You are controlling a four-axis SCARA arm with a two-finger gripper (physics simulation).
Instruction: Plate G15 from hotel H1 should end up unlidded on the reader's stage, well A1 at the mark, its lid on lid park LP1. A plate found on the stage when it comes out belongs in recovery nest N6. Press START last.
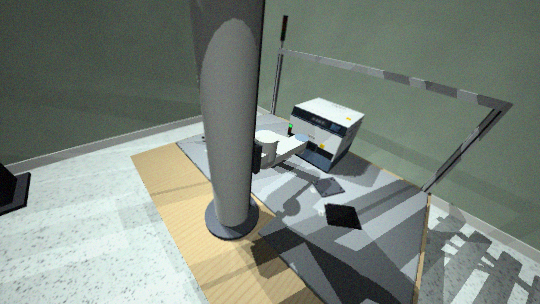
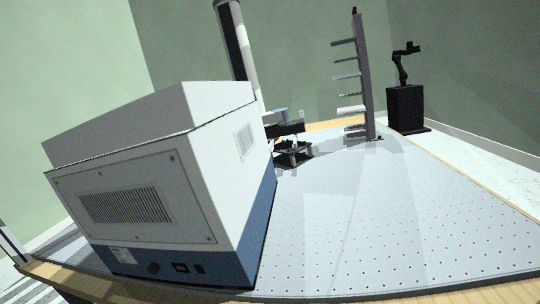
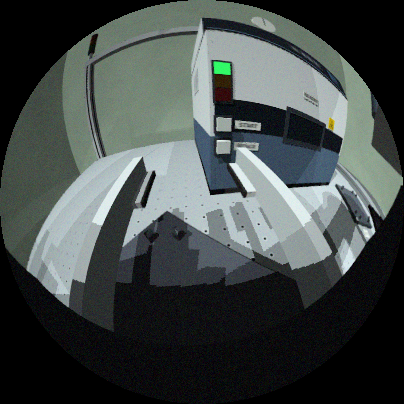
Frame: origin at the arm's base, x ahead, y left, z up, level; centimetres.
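Seen in the pictures: gripper, fingertip midpoint: (image 2: 281, 148) (image 3: 189, 159); arm's base at its link origin: (image 1: 232, 214).
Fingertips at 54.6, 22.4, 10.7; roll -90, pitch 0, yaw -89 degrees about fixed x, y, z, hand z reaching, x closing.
Pixels of each thing's top centre, then the offset from my fingertips to it, as dx, dy, dz. "*": a spot on its surface instead.
- blue reader at its top centre: (image 2: 159, 104) (image 3: 259, 57) (image 1: 330, 110) +25.5, -20.5, +23.9
- second white button at its top centre: (image 3: 222, 139) +6.4, -4.5, +0.0
- dark panel at its top centre: (image 3: 308, 119) +7.1, -21.0, +5.8
- dark grey pad at a spot on its surface: (image 3: 354, 205) (image 1: 324, 184) * -3.4, -43.1, -8.4
- black pad at a spot on its surface: (image 1: 342, 216) * -16.5, -60.5, -8.2
My gripper (image 3: 189, 159) is shut at its narrow setting, with a gap between its fingers and nothing in it. It hangs over the black stand, facing the reader's front. The white and blue reader (image 1: 327, 112) (image 2: 222, 135) (image 3: 270, 65) shows a green light. Its white START button (image 3: 224, 124) lies beyond the fingertips, above a second white button (image 3: 223, 146) whose label is partly covered by the right finger. A dark panel (image 3: 303, 128) is on the reader's front; the stage does not show. The hotel rack (image 2: 367, 85) holds pale plates (image 2: 351, 109); their labels are unreadable.
The black stand (image 2: 303, 146) (image 3: 210, 262) is below the gripper. A dark grey pad (image 1: 328, 186) (image 3: 354, 205) and a black pad (image 1: 342, 216) lie on the board; their labels are unreadable. A rail frame (image 1: 350, 66) borders the table. A black arm on a pedestal (image 2: 406, 107) stands behind.
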